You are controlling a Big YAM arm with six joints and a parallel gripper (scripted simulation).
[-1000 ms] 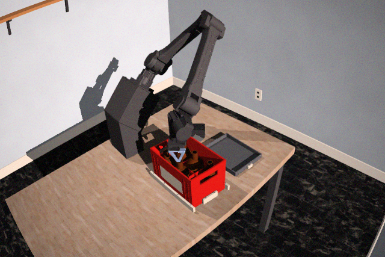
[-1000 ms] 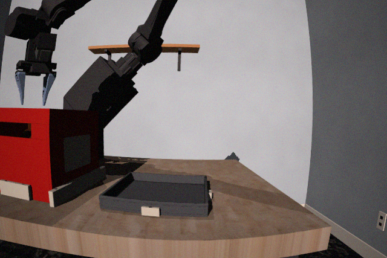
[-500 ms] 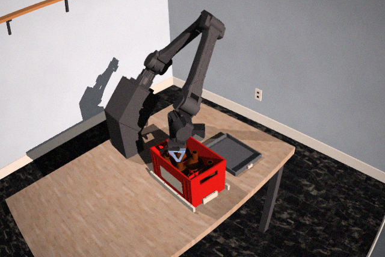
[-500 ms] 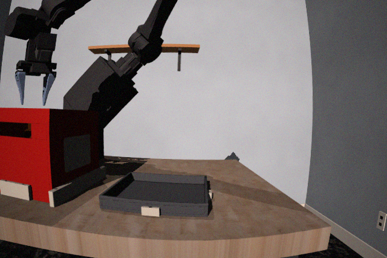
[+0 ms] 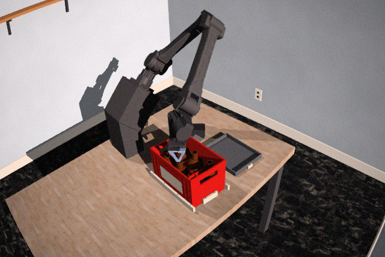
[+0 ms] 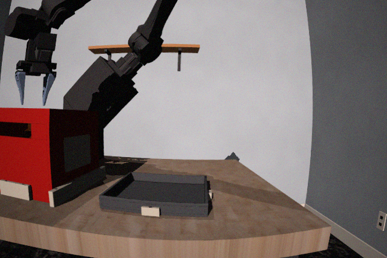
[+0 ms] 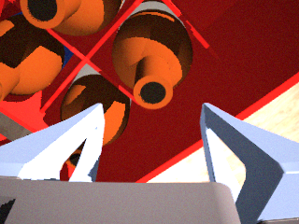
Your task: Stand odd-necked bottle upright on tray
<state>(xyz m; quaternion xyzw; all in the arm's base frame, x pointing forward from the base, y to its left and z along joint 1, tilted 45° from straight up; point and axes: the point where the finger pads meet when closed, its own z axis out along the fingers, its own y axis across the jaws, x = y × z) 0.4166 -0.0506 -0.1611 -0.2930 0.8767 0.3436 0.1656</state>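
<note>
My hand is 4 cm to the right of the red crate and 11 cm above it. Also, from my hand: dark grey tray: 2 cm ahead, 32 cm to the left, 18 cm below.
</note>
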